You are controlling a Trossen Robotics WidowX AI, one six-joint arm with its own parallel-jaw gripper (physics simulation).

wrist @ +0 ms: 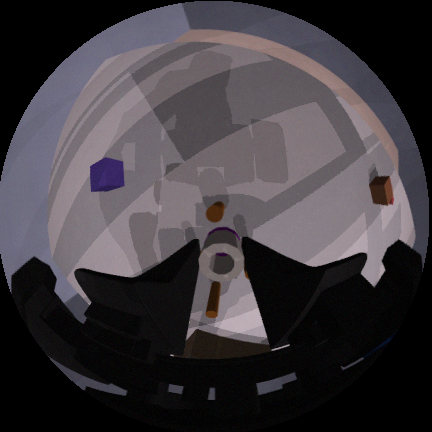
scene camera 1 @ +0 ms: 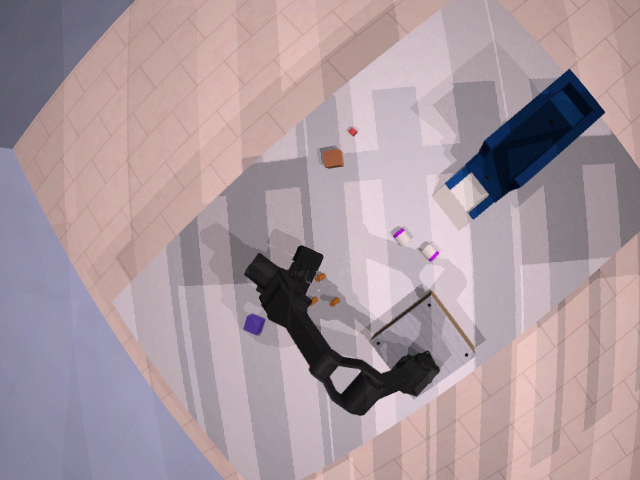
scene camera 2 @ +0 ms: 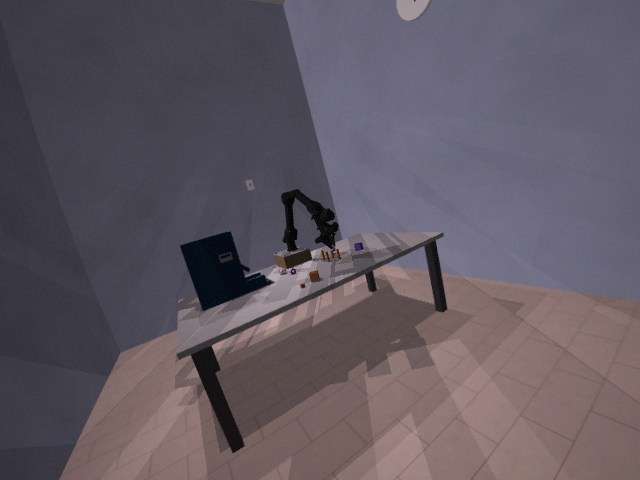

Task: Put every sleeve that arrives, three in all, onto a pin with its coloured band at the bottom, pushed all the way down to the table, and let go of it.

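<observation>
My gripper (wrist: 220,243) (scene camera 2: 332,247) is shut on a pale sleeve (wrist: 210,261) (scene camera 2: 332,251), held between the fingertips among the orange pins. Its purple band is at the far, lower end. In the wrist view one pin (wrist: 215,212) stands beyond it, another pin (wrist: 212,300) on the near side, and a third (wrist: 247,274) is mostly behind the right finger. Scene camera 1 shows pins (scene camera 1: 320,277) (scene camera 1: 334,301) (scene camera 1: 313,300) beside the arm, which hides the fingertips. Two white sleeves with purple bands (scene camera 1: 402,236) (scene camera 1: 429,251) lie on their sides on the table.
A purple cube (scene camera 1: 254,324) (scene camera 2: 358,246) (wrist: 107,175), a brown-orange block (scene camera 1: 332,158) (scene camera 2: 314,275) (wrist: 382,190) and a small red cube (scene camera 1: 352,131) (scene camera 2: 302,285) are on the table. A blue chute (scene camera 1: 547,116) (scene camera 2: 214,271) stands beyond the loose sleeves. The arm's base is on a wood-sided box (scene camera 1: 454,320) (scene camera 2: 294,259).
</observation>
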